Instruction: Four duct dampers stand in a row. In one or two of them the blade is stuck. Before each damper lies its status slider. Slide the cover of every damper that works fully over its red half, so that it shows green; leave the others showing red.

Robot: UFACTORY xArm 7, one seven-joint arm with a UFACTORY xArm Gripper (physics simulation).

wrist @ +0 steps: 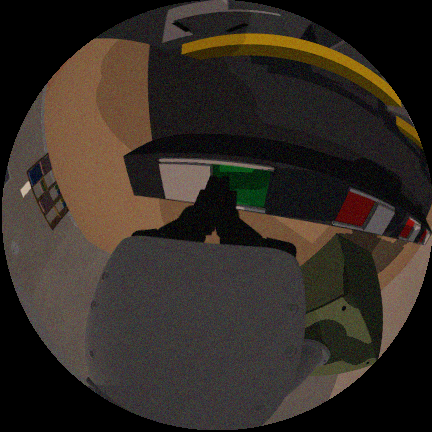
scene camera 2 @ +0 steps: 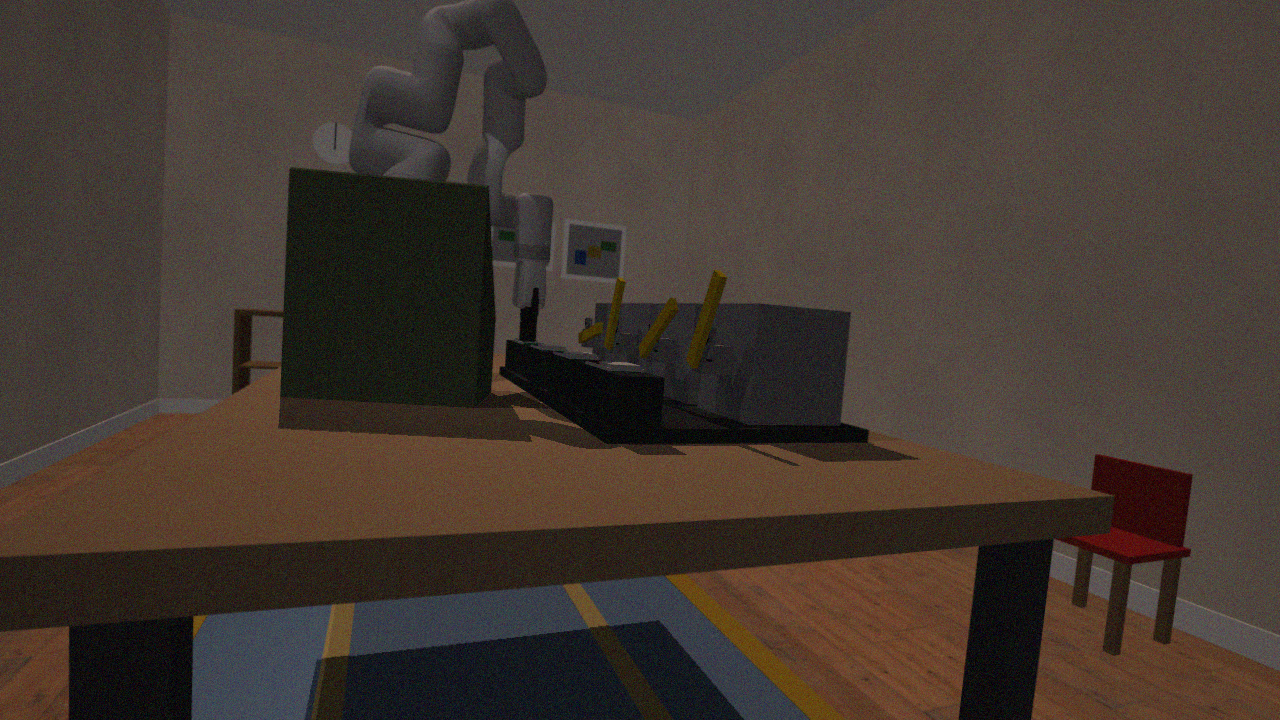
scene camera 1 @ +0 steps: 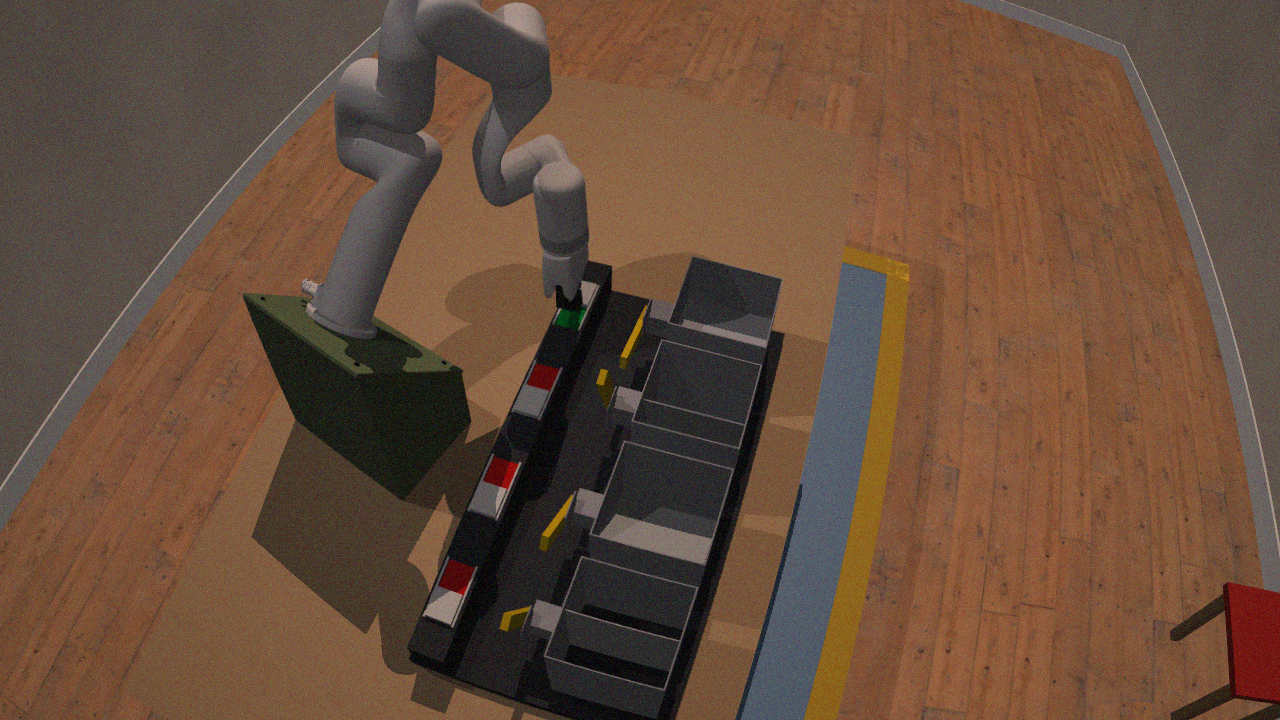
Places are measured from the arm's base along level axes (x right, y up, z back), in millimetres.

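Where they show: gripper, fingertip midpoint: (wrist: 220,189) (scene camera 2: 527,341) (scene camera 1: 572,306); arm's base, origin of the base link: (wrist: 309,352) (scene camera 2: 383,253) (scene camera 1: 340,322).
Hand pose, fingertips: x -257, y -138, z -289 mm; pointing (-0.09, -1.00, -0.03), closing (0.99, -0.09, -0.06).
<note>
Each offset is from my fingertips to the top centre of the thing. "pt": to the spot under its first point.
My gripper (scene camera 1: 568,302) (scene camera 2: 528,337) (wrist: 220,189) is shut and empty. Its tips are at the edge of the pale cover @[dx -34, dy +3, dz -4 mm] (wrist: 186,181) of the farthest slider, on the side of the green half @[pt dx +19, dy -5, dz -5 mm] (scene camera 1: 571,317) (wrist: 252,186). That cover lies at the far end of its slot, and no red shows there. The other three sliders show red (scene camera 1: 542,376) (scene camera 1: 501,471) (scene camera 1: 457,575), with their covers (scene camera 1: 532,400) (scene camera 1: 487,499) (scene camera 1: 443,605) at the near ends. Four grey dampers (scene camera 1: 726,300) (scene camera 1: 698,385) (scene camera 1: 664,488) (scene camera 1: 626,595) stand in a row. Their yellow levers (scene camera 1: 633,337) (scene camera 1: 604,386) (scene camera 1: 556,522) (scene camera 1: 514,617) sit at differing angles.
The arm stands on a green pedestal (scene camera 1: 358,420) (scene camera 2: 384,286) (wrist: 360,280) left of the black slider rail (scene camera 1: 474,537). The yellow levers rise between the rail and the damper boxes. A red chair (scene camera 1: 1253,640) (scene camera 2: 1141,510) stands on the floor off to the right.
</note>
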